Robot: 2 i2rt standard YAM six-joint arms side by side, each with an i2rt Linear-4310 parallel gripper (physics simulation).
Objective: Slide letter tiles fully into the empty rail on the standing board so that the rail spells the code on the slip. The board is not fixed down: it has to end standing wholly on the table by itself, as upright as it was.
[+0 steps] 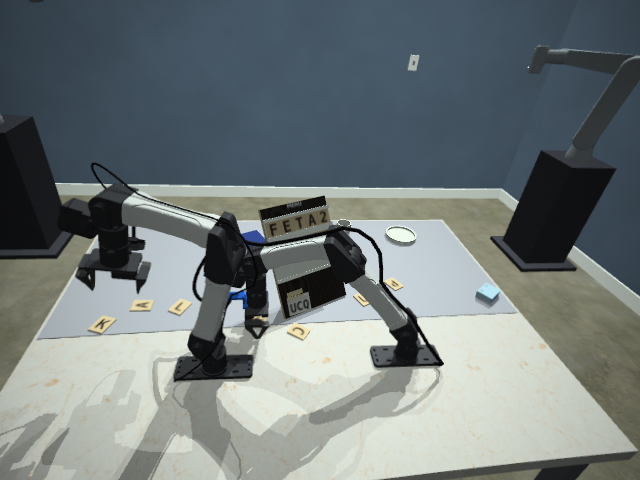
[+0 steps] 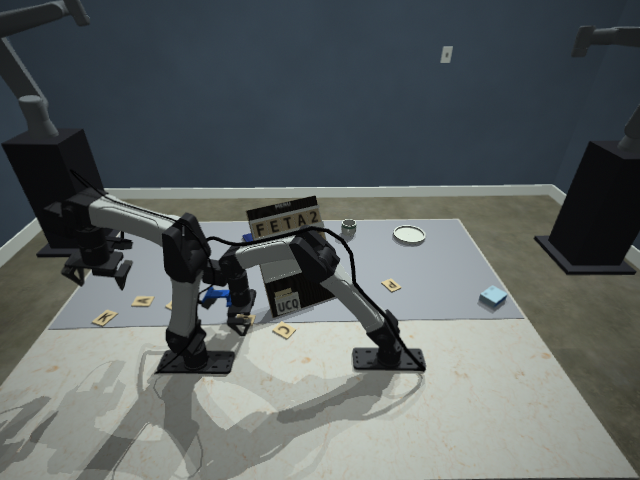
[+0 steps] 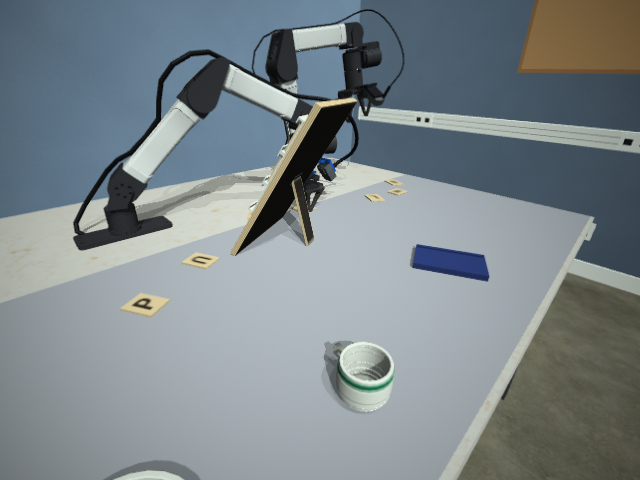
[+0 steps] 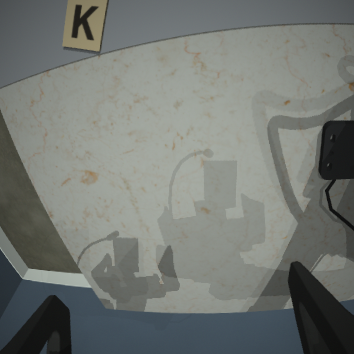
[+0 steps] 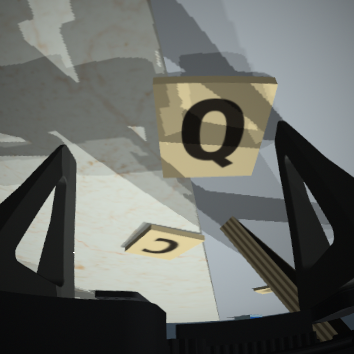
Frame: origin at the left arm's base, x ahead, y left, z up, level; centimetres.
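Where they show: left gripper, fingertip midpoint: (image 1: 116, 290) (image 2: 102, 286) (image 3: 357, 119) (image 4: 168, 293); right gripper, fingertip midpoint: (image 1: 257, 326) (image 2: 245, 324) (image 5: 169, 140); left arm's base at its link origin: (image 1: 215, 368) (image 2: 197, 363); right arm's base at its link origin: (image 1: 404, 356) (image 2: 388, 360) (image 3: 126, 233).
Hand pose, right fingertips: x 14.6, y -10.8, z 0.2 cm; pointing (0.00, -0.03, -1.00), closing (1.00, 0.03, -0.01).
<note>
Things, the pixels of their centre, and the offset from my right fingertips. "spot": a spot on its surface instead.
- board at the middle of its body: (image 3: 312, 189) (image 1: 298, 254) (image 2: 289, 254) dy -12.7, dx +20.1, dz +12.7 cm
- pale empty rail at a spot on its surface: (image 1: 303, 272) (image 2: 291, 272) spot: dy -14.0, dx +11.5, dz +12.0 cm
- slip at the middle of its body: (image 1: 299, 303) (image 2: 287, 303) dy -12.9, dx +6.4, dz +3.2 cm
- Q tile at the middle of its body: (image 5: 210, 133) (image 2: 245, 319) dy +0.4, dx +1.8, dz +0.2 cm
- C tile at the middle of its body: (image 5: 161, 244) (image 1: 298, 331) (image 2: 284, 330) dy -12.4, dx -2.1, dz +0.1 cm
- U tile at the middle of its body: (image 3: 201, 260) (image 1: 363, 298) dy -35.5, dx +12.1, dz +0.2 cm
- Tiles K at the middle of its body: (image 4: 84, 21) (image 1: 102, 324) (image 2: 105, 317) (image 3: 393, 182) dy +44.3, dx +1.9, dz +0.2 cm
- A at the middle of its body: (image 1: 142, 305) (image 3: 397, 191) (image 2: 143, 301) dy +35.7, dx +9.6, dz +0.2 cm
- L at the middle of its body: (image 3: 374, 197) (image 1: 180, 306) dy +24.2, dx +8.8, dz +0.2 cm
- P at the middle of its body: (image 3: 145, 304) (image 2: 391, 285) (image 1: 393, 284) dy -48.4, dx +20.0, dz +0.2 cm
- mug at the middle of its body: (image 3: 358, 372) (image 2: 348, 229) (image 1: 343, 229) dy -34.7, dx +53.2, dz +2.7 cm
- plate at the middle of its body: (image 2: 409, 234) (image 1: 400, 235) dy -60.5, dx +52.7, dz +0.8 cm
- blue tray at the middle of its body: (image 3: 449, 261) (image 1: 254, 242) dy +2.8, dx +45.6, dz +0.6 cm
- light-blue block at the middle of its body: (image 5: 248, 319) (image 2: 493, 296) (image 1: 487, 293) dy -81.7, dx +13.9, dz +1.2 cm
The board (image 1: 272, 210) (image 2: 258, 211) (image 3: 305, 155) stands leaning back on its rear leg. Its top rail reads FETA2; the right arm hides the row below and part of the pale empty rail (image 1: 303, 272) (image 2: 282, 271). The slip (image 1: 299, 306) (image 2: 287, 305) reads UCQ. My right gripper (image 1: 257, 334) (image 2: 242, 330) (image 5: 169, 140) is open above the Q tile (image 5: 212, 132), which lies flat left of the board. The C tile (image 1: 298, 331) (image 2: 283, 330) (image 5: 162, 245) lies in front of the board, the U tile (image 1: 361, 299) (image 3: 201, 259) to its right. My left gripper (image 1: 115, 289) (image 2: 101, 285) (image 4: 168, 293) is open, raised at the left.
Tiles K (image 1: 101, 324) (image 2: 104, 317) (image 4: 85, 25), A (image 1: 141, 304) (image 2: 142, 300) and L (image 1: 179, 306) lie left; P (image 1: 393, 283) (image 2: 391, 285) (image 3: 145, 303) lies right. A mug (image 2: 348, 227) (image 3: 364, 382), a plate (image 1: 400, 235) (image 2: 409, 235), a blue tray (image 3: 449, 262) and a light-blue block (image 1: 487, 293) (image 2: 493, 296) are also there.
</note>
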